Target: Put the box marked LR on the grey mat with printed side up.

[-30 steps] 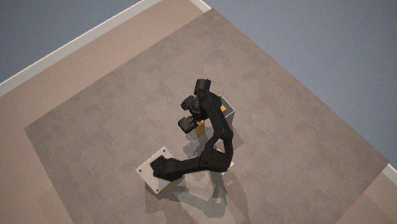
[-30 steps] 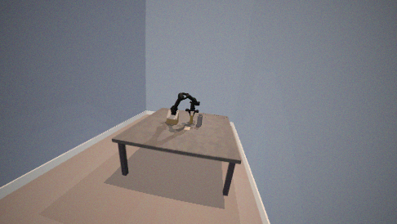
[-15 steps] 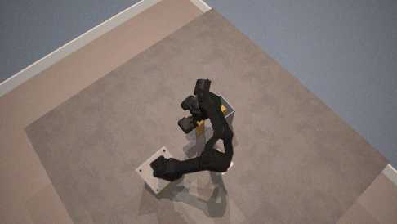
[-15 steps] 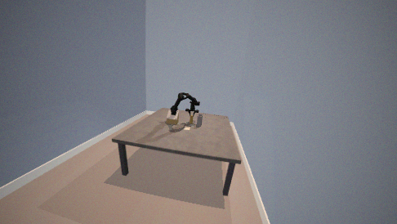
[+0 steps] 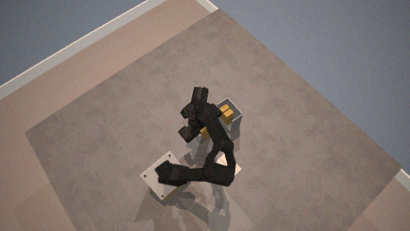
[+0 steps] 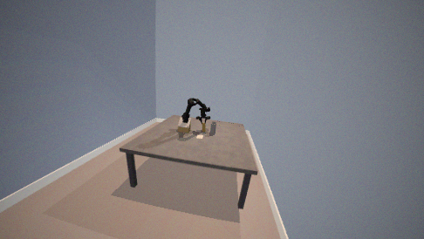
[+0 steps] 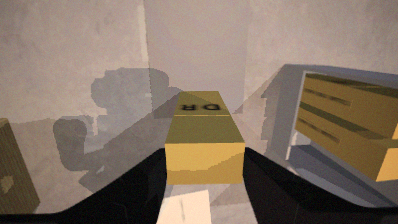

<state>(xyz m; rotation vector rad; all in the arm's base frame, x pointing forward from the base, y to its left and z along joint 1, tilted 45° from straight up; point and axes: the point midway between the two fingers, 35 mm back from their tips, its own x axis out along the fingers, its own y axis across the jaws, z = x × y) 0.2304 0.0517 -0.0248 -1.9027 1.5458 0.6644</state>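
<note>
The grey mat is 2 cm ahead of my gripper tip, 6 cm to the left of it and 11 cm below it.
</note>
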